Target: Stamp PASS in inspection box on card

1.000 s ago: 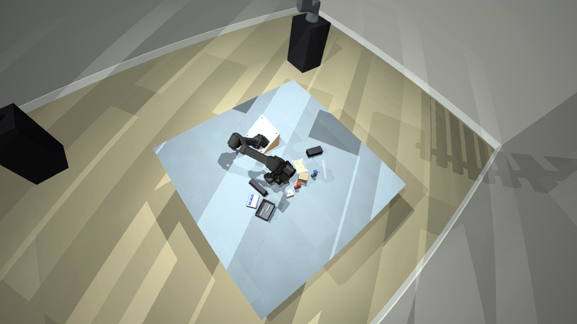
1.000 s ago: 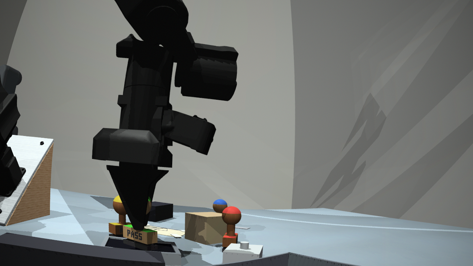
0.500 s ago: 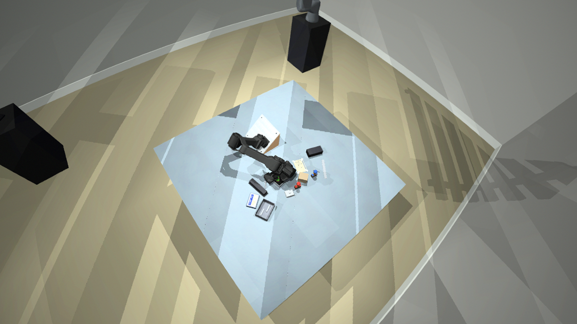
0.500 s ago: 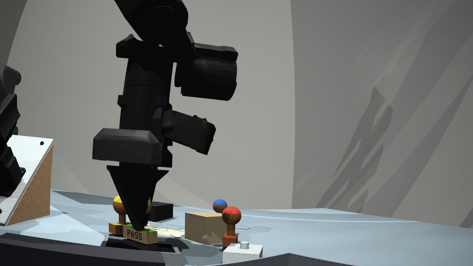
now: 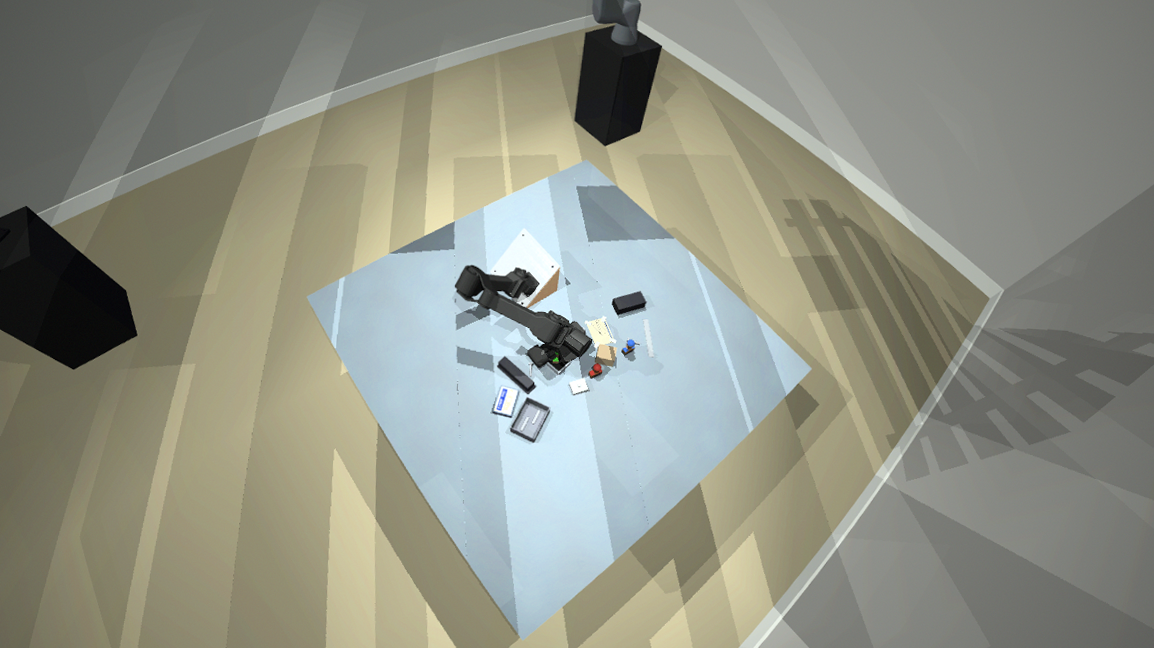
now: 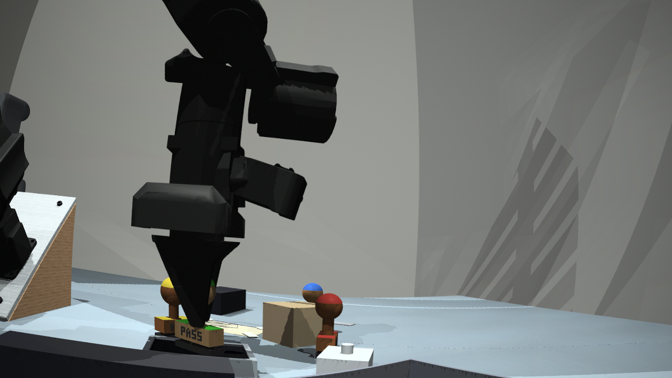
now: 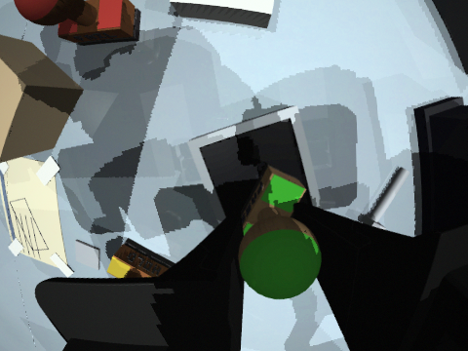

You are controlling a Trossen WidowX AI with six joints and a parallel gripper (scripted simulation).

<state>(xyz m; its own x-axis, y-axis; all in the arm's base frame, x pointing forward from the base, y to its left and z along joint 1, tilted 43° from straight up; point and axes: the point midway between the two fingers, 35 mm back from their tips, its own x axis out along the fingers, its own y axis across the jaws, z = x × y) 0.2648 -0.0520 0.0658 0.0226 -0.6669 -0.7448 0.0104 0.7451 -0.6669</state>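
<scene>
Now: the green-edged stamp right at my gripper tip. Also, from my gripper tip: grey block (120 mm ahead, 20 mm below); then yellow stamp (40 mm behind, 90 mm to the left, 20 mm below); then dark ink pad (30 mm below).
</scene>
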